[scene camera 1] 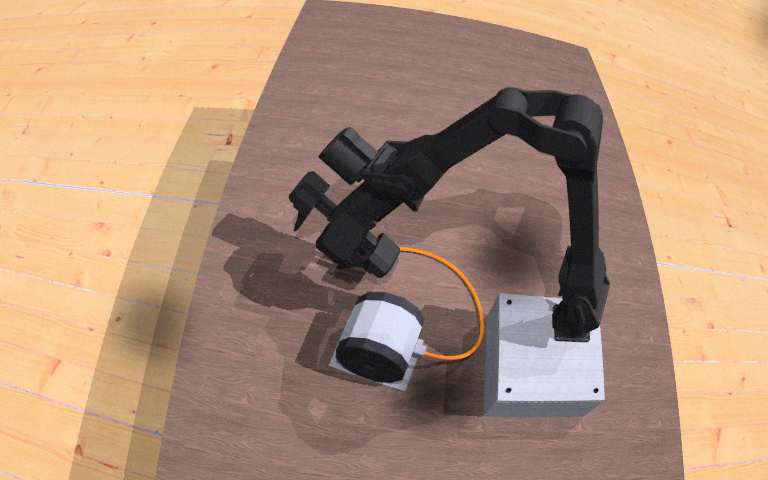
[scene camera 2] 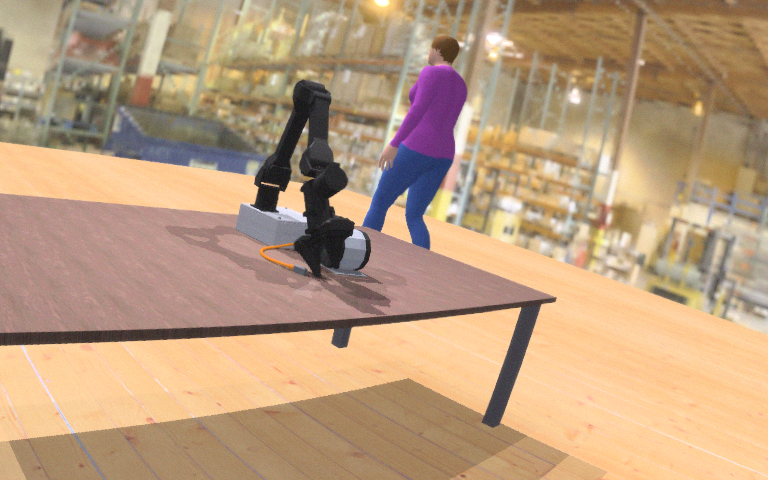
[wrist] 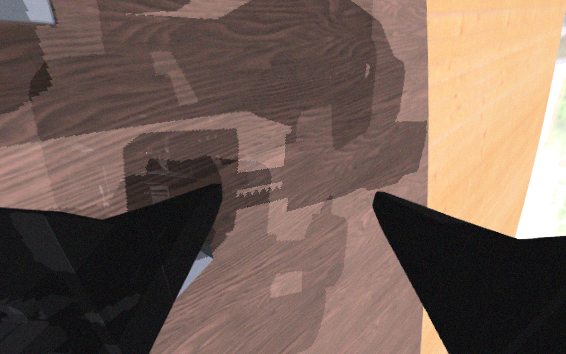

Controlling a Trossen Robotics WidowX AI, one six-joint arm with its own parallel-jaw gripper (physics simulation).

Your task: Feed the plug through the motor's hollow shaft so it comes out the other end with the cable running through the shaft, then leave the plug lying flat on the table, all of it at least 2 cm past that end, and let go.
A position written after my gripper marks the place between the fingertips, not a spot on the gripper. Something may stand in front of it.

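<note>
My gripper (scene camera 1: 316, 247), (scene camera 2: 327, 273), (wrist: 298, 195) is visible.
</note>
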